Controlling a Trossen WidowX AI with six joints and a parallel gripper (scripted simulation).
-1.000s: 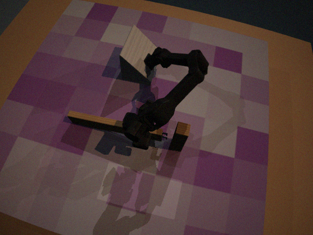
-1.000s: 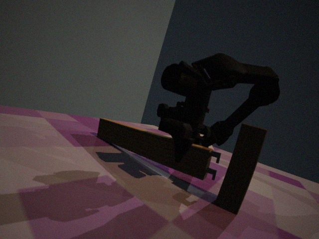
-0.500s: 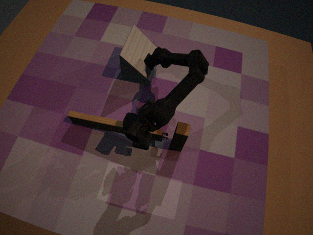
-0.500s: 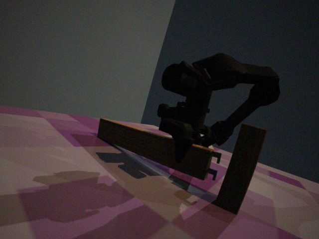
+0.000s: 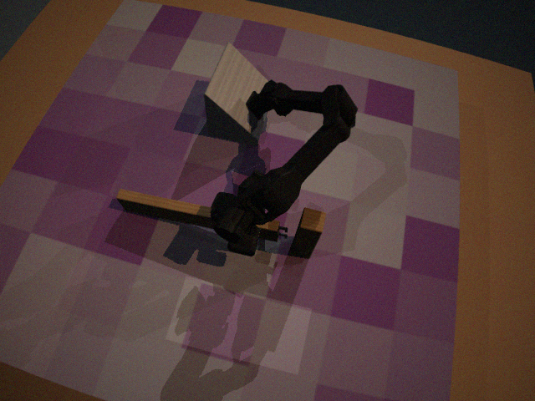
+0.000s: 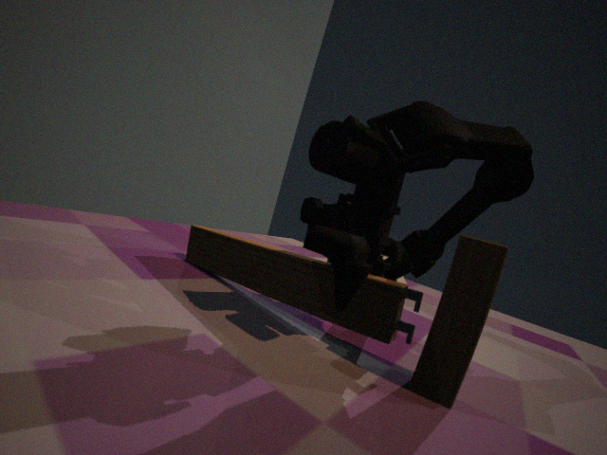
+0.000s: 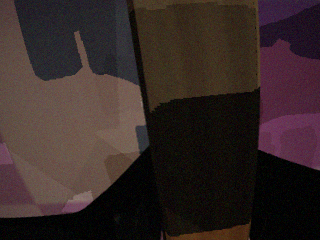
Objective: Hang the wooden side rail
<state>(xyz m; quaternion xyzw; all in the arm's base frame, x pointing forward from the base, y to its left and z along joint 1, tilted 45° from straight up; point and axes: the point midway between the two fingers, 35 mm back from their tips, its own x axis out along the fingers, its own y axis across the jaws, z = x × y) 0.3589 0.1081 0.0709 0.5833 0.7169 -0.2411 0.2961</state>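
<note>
Now: gripper tip 2 cm past the headboard post, 13 cm to the right of it and 4 cm below it.
</note>
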